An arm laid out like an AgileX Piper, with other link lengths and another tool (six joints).
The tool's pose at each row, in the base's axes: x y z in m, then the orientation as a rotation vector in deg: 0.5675, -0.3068, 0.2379, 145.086, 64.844, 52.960; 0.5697, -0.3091, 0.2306, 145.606, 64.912, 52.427; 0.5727, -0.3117, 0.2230, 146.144, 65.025, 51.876; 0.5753, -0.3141, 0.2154, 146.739, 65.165, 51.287; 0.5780, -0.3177, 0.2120, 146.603, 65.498, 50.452; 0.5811, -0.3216, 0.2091, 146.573, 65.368, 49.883; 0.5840, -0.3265, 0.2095, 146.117, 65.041, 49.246; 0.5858, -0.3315, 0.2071, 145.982, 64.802, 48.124; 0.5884, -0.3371, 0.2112, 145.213, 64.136, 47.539; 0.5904, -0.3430, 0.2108, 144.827, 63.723, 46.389; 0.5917, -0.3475, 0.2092, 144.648, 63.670, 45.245; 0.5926, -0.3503, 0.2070, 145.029, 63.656, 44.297; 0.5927, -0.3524, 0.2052, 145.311, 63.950, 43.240; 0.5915, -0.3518, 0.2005, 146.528, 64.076, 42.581; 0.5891, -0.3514, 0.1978, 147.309, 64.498, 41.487
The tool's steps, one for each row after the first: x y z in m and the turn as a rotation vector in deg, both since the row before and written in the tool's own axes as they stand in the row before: -0.0039, -0.0003, 0.0069, 0.441, -0.307, 0.147; -0.0038, 0.0004, 0.0077, 0.480, -0.305, 0.133; -0.0038, 0.0001, 0.0075, 0.540, -0.317, 0.144; -0.0027, 0.0027, 0.0041, 0.081, -0.527, -0.356; -0.0025, 0.0034, 0.0040, -0.079, -0.427, -0.040; -0.0019, 0.0053, 0.0012, -0.508, -0.565, -0.169; -0.0037, 0.0035, 0.0028, -0.196, -0.849, -0.125; -0.0010, 0.0071, -0.0019, -0.923, -0.644, -0.145; -0.0034, 0.0050, 0.0015, -0.471, -0.941, -0.170; -0.0032, 0.0031, 0.0021, -0.120, -0.833, -0.246; -0.0024, 0.0014, 0.0024, 0.342, -0.618, 0.038; -0.0022, 0.0007, 0.0016, 0.425, -0.633, -0.181; -0.0019, -0.0032, 0.0032, 1.074, -0.266, 0.413; -0.0020, -0.0029, 0.0009, 0.897, -0.554, -0.007
